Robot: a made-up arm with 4 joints. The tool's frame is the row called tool. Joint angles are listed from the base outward. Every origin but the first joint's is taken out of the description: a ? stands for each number. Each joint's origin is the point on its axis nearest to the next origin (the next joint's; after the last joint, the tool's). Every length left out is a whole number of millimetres.
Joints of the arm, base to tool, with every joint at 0 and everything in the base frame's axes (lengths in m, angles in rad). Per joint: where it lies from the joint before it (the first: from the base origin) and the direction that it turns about. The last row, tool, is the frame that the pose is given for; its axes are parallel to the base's.
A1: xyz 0.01 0 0.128 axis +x
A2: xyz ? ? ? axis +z
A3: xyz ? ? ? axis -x
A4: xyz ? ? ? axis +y
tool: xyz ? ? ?
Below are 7 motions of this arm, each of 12 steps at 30 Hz.
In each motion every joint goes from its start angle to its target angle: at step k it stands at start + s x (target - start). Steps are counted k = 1, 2, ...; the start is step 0. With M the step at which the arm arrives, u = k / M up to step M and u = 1 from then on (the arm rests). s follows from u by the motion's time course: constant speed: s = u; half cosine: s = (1 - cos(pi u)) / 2; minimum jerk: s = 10 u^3 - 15 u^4 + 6 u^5.
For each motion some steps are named. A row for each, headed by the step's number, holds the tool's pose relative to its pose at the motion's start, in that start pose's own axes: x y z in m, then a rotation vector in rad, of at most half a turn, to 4 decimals.
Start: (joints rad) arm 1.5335 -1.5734 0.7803 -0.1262
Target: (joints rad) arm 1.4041 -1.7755 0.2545 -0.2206
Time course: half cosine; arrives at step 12
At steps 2, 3, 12:
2: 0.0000 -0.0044 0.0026 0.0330 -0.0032 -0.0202
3: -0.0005 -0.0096 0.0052 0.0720 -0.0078 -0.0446
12: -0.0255 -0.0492 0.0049 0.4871 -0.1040 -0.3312

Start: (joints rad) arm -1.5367 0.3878 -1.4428 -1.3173
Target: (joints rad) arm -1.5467 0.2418 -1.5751 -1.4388
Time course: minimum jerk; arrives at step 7
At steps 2, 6, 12:
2: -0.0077 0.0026 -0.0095 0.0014 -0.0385 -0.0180
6: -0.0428 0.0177 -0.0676 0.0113 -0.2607 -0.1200
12: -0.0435 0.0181 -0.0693 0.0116 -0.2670 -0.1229

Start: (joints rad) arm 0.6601 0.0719 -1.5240 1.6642
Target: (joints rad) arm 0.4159 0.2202 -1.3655 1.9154
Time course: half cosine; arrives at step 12
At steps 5, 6, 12:
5: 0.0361 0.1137 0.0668 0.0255 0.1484 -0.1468
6: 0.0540 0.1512 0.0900 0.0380 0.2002 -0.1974
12: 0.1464 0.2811 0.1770 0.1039 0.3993 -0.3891

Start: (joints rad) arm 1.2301 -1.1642 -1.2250 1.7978
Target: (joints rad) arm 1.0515 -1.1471 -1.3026 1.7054
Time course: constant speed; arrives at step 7
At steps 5, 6, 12:
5: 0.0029 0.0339 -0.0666 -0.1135 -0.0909 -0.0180
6: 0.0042 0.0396 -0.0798 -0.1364 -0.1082 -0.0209
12: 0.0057 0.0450 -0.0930 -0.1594 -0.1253 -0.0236

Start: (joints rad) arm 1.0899 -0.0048 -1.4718 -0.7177
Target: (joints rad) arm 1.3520 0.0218 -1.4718 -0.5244
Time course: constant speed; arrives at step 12
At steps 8, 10, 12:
8: 0.0409 -0.0873 0.0700 0.1404 0.1461 -0.1043
10: 0.0504 -0.1126 0.0850 0.1779 0.1823 -0.1273
12: 0.0595 -0.1393 0.0988 0.2164 0.2183 -0.1489

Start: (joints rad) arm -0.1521 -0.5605 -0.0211 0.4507
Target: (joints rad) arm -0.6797 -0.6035 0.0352 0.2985
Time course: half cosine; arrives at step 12
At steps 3, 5, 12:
3: -0.0274 0.0520 -0.0195 -0.0642 -0.0637 -0.0364
5: -0.0632 0.1292 -0.0580 -0.1633 -0.1617 -0.0896
12: -0.1218 0.3206 -0.2132 -0.4482 -0.4394 -0.2238

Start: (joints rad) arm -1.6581 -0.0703 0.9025 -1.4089
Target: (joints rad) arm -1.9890 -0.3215 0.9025 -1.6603
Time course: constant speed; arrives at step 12
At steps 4, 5, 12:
4: 0.0449 -0.0007 -0.0188 -0.0742 -0.0257 0.1015
5: 0.0558 -0.0005 -0.0237 -0.0925 -0.0330 0.1275
12: 0.1289 0.0025 -0.0606 -0.2164 -0.0930 0.3176

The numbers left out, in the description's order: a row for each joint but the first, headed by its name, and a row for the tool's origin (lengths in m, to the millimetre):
A2: 0 -0.33 0.204
A3: -0.175 0.019 0
A4: 0 0.033 0.258
tool: -0.344 0 0.091

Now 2 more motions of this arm.
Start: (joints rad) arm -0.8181 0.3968 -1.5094 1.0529
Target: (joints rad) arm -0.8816 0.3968 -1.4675 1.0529
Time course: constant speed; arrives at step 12
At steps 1, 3, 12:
1: 0.0013 0.0073 -0.0001 -0.0024 0.0001 -0.0083
3: 0.0040 0.0218 -0.0003 -0.0071 0.0004 -0.0249
12: 0.0192 0.0869 -0.0016 -0.0285 0.0020 -0.0994

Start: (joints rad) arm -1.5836 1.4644 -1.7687 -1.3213
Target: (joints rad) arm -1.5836 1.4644 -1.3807 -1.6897
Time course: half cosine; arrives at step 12
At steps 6, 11, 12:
6: -0.0156 -0.0159 -0.0657 -0.0305 -0.1836 0.1919
11: -0.0153 -0.0374 -0.1291 -0.0262 -0.3577 0.3826
12: -0.0150 -0.0382 -0.1313 -0.0255 -0.3637 0.3893

